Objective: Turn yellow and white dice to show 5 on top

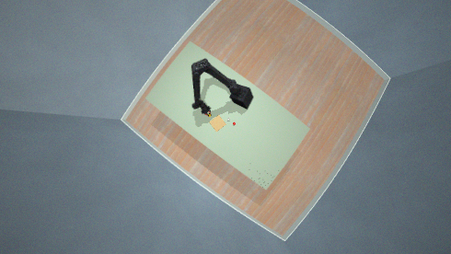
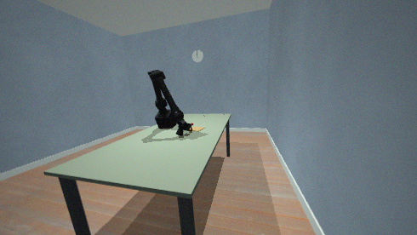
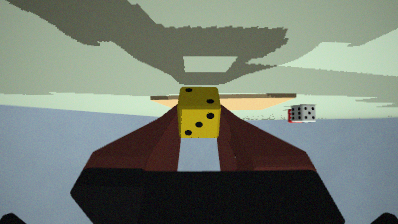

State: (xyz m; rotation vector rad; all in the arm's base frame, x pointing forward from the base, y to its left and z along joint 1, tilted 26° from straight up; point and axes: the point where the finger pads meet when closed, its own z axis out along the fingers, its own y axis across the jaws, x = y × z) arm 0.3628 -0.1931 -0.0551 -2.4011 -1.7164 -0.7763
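Now: hand right at the yellow die. From my hand the other things lie so: tan mat (12 cm to the left, 2 cm below, 2 cm ahead); then red die (28 cm to the left, 7 cm behind, 1 cm below); then white die (20 cm to the left, 8 cm behind, 1 cm below).
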